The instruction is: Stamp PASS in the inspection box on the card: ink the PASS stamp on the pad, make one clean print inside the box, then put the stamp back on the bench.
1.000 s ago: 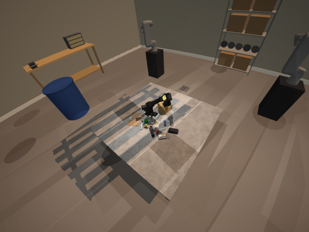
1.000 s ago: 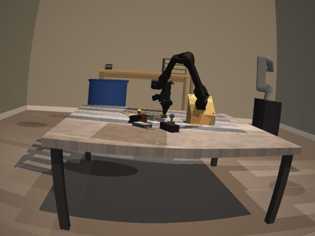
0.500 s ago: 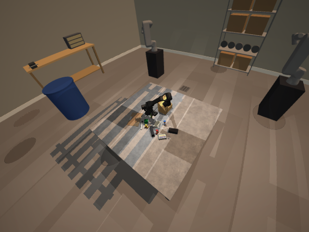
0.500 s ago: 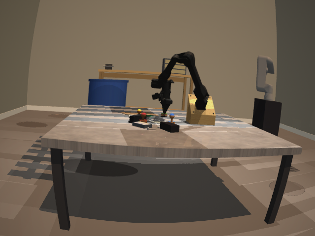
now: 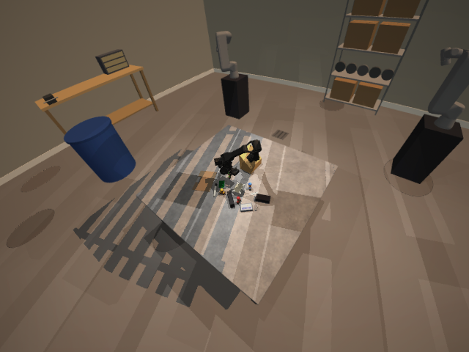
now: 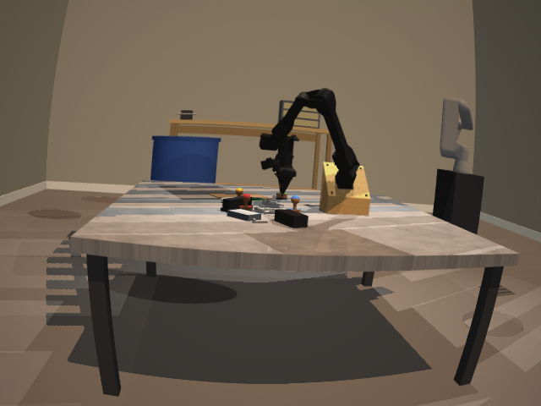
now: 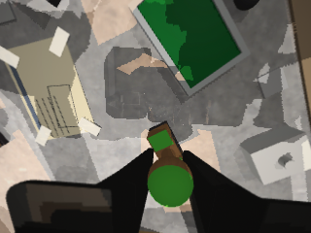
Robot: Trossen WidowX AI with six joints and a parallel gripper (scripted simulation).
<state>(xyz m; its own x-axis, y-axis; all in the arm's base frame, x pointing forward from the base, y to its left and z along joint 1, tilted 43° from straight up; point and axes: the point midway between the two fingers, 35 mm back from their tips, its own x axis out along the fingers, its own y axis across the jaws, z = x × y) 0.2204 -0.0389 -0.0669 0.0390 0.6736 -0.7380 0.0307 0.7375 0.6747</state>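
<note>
The green ink pad is 10 cm ahead of my gripper tip, 4 cm below it and 2 cm to the right of it. Also, from my gripper tip: yellow-knobbed stamp (16 cm ahead, 5 cm to the left, 3 cm below); green-knobbed PASS stamp (right at my gripper tip); cream card (13 cm to the left, 5 cm below, 4 cm ahead).
</note>
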